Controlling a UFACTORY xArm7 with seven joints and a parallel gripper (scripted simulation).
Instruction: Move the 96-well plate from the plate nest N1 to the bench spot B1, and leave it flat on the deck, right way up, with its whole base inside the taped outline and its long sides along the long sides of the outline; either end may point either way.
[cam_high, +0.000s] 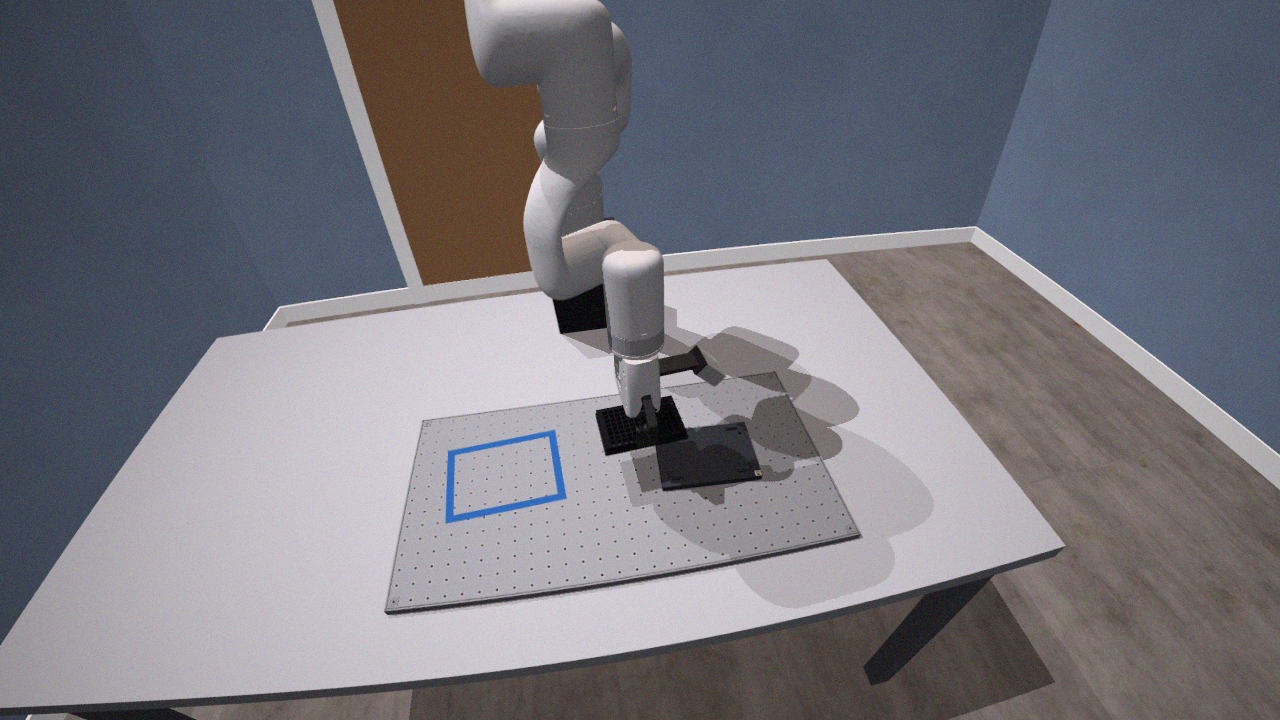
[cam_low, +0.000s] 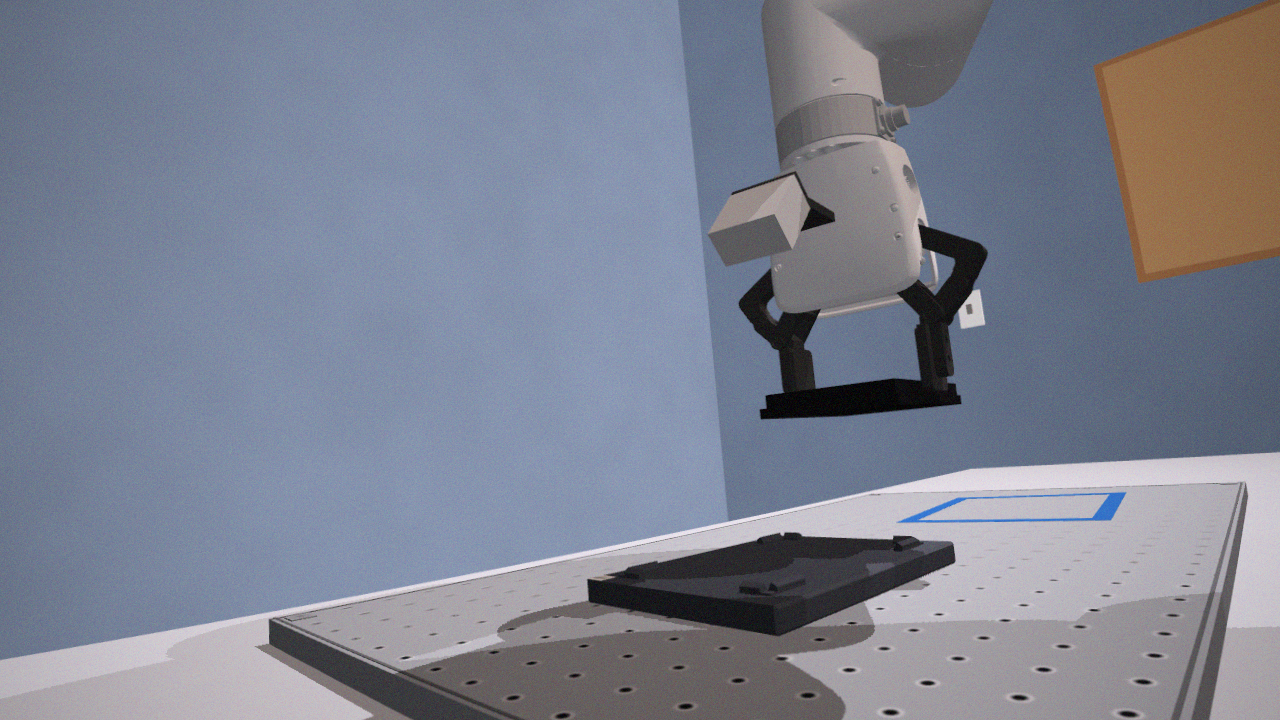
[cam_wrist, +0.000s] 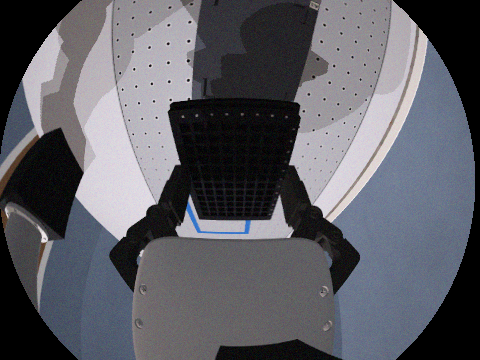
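Right now the dark plate nest N1 is 1 cm ahead of my hand, 11 cm to the left of it and 10 cm below it. From my hand the other things lie so: black 96-well plate 1 cm below; then label 6 cm ahead, 18 cm to the left, 10 cm below.
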